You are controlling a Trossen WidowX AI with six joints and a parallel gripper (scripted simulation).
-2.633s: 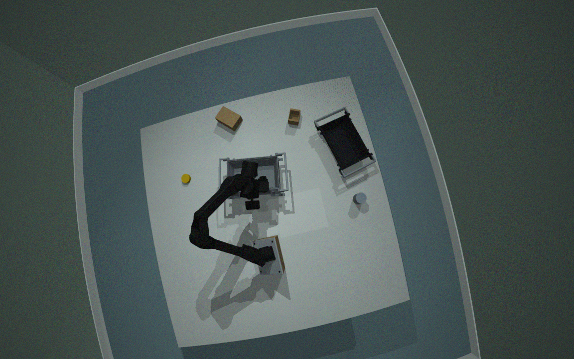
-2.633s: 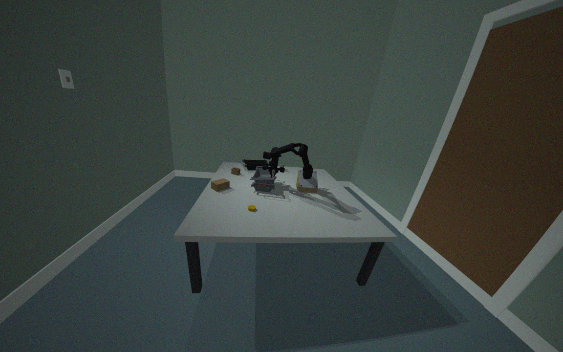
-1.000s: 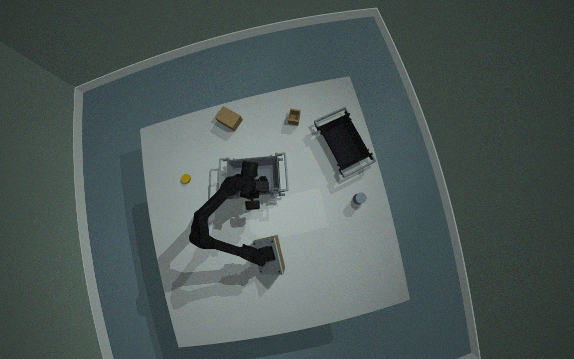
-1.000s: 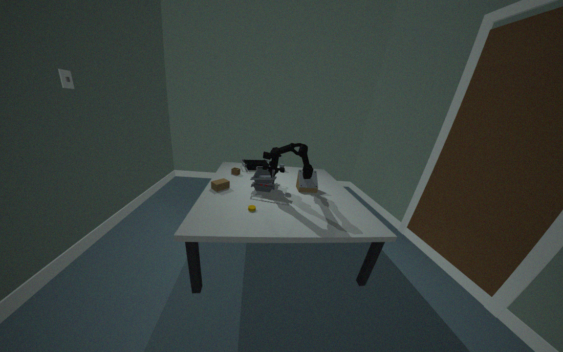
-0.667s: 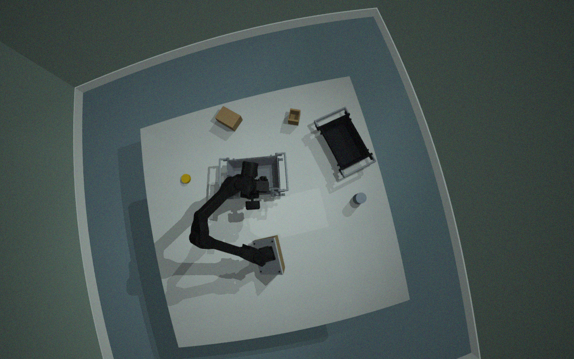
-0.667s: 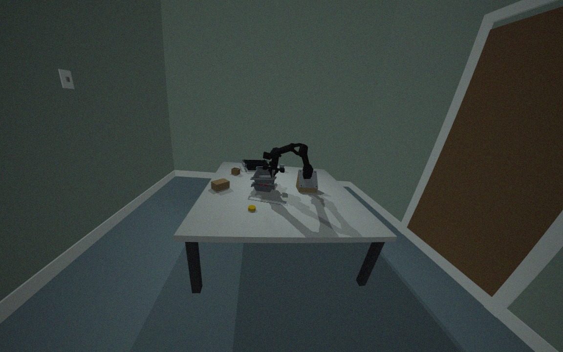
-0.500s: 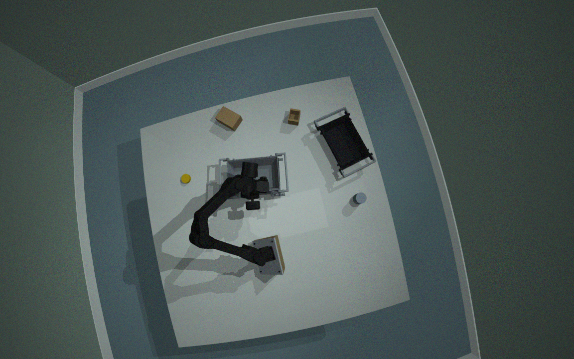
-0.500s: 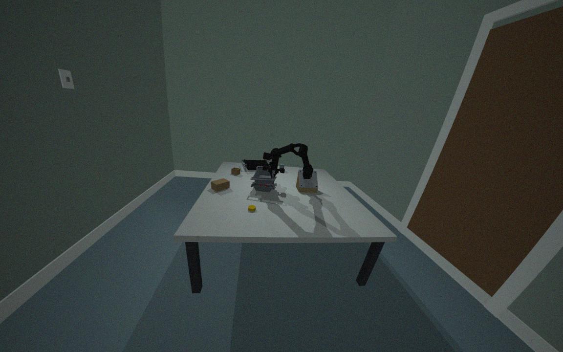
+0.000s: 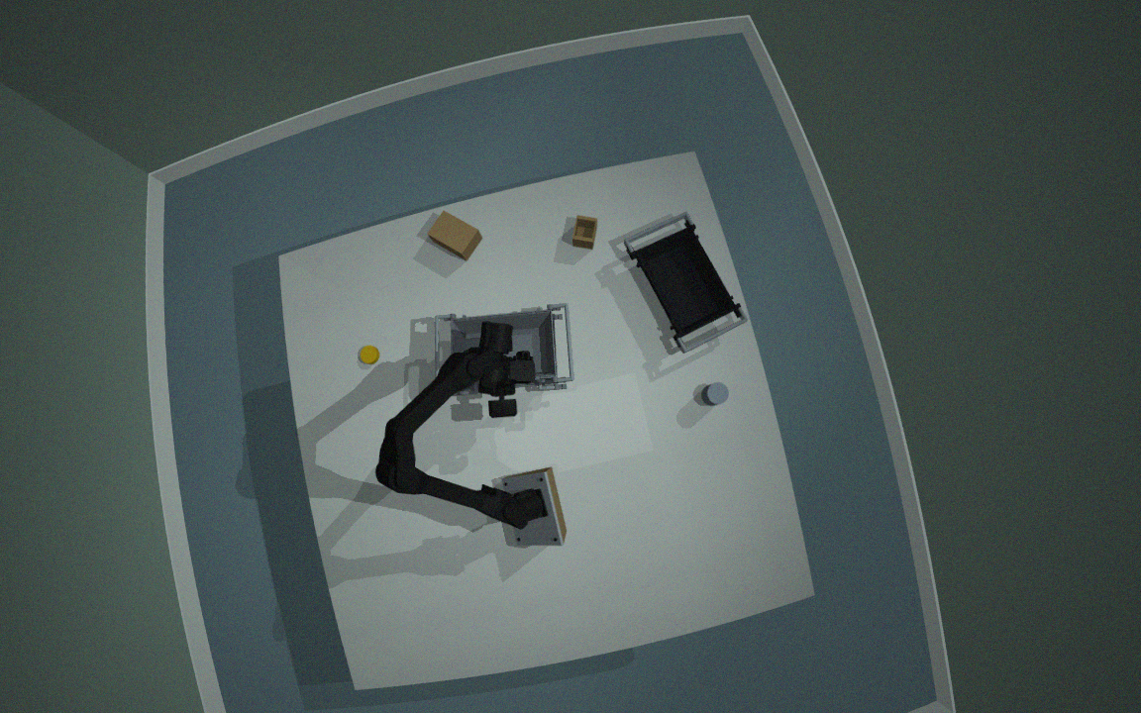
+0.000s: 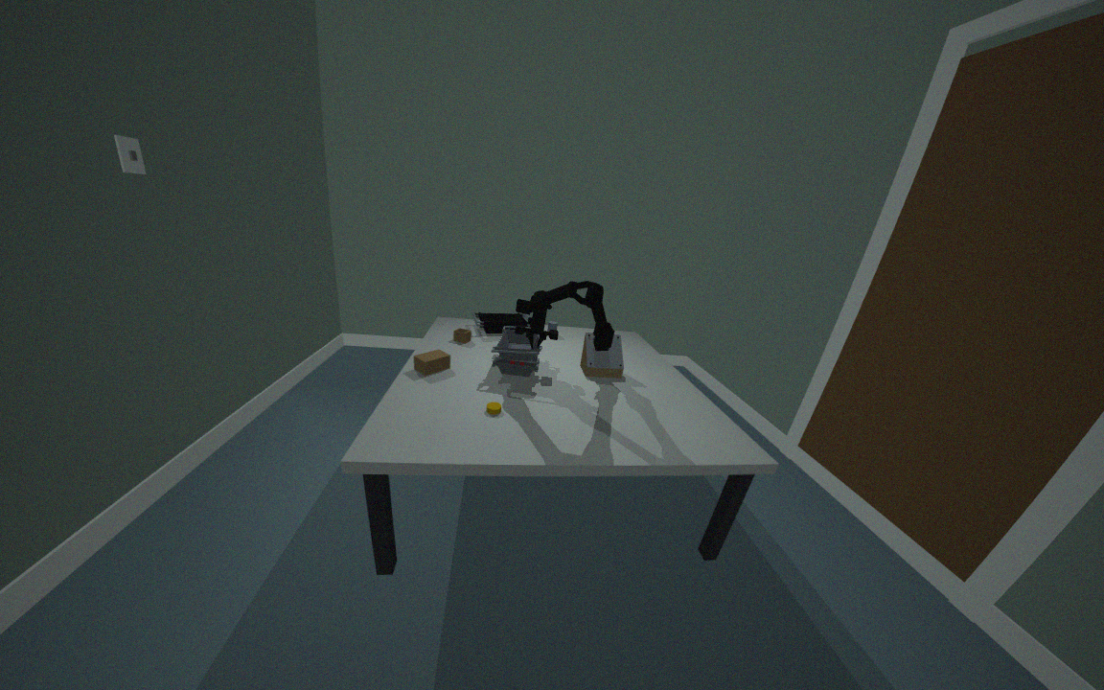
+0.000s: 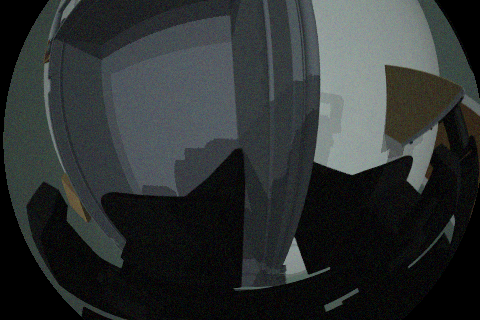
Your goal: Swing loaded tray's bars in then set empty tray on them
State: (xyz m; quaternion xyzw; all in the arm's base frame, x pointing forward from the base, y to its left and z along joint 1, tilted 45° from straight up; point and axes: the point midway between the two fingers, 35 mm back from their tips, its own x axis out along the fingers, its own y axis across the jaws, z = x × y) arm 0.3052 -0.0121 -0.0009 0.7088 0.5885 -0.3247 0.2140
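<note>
My gripper tip is 70 mm short of the tray, 20 mm to the left of it and 30 mm below it. The rest, counted from my gripper tip: small open box 330 mm ahead, 300 mm to the right, 70 mm below; yellow disc 180 mm ahead, 360 mm to the left, 80 mm below.
</note>
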